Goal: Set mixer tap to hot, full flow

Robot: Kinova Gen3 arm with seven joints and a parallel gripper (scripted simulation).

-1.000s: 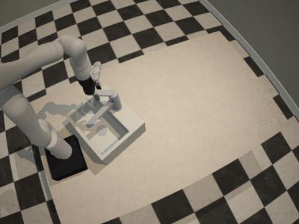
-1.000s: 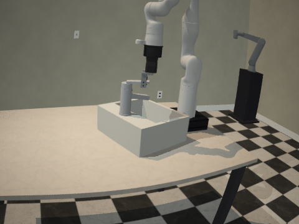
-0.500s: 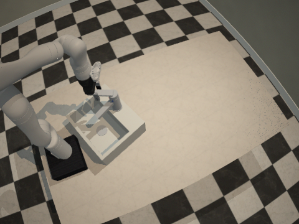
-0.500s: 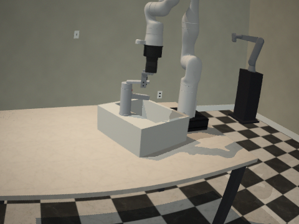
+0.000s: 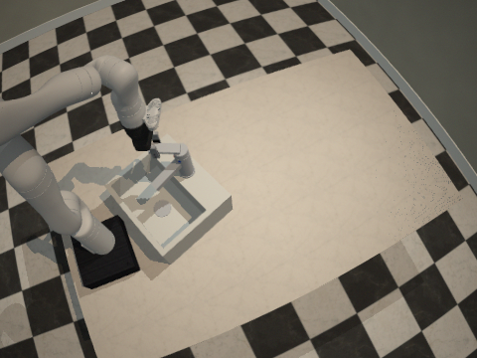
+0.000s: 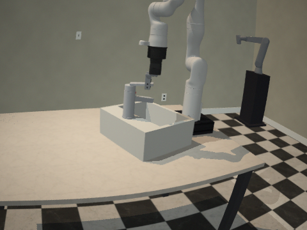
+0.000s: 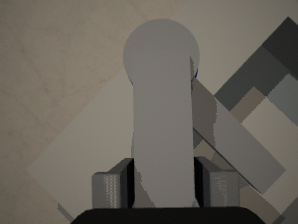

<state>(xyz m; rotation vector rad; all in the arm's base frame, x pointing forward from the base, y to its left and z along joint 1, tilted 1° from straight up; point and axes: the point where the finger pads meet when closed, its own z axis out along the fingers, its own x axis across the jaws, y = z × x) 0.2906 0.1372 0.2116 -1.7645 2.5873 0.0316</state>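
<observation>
The lever is 20 mm ahead of my hand and 10 mm to the right of it. Round my hand: white sink basin 40 mm behind, 70 mm to the right, 240 mm below.
</observation>
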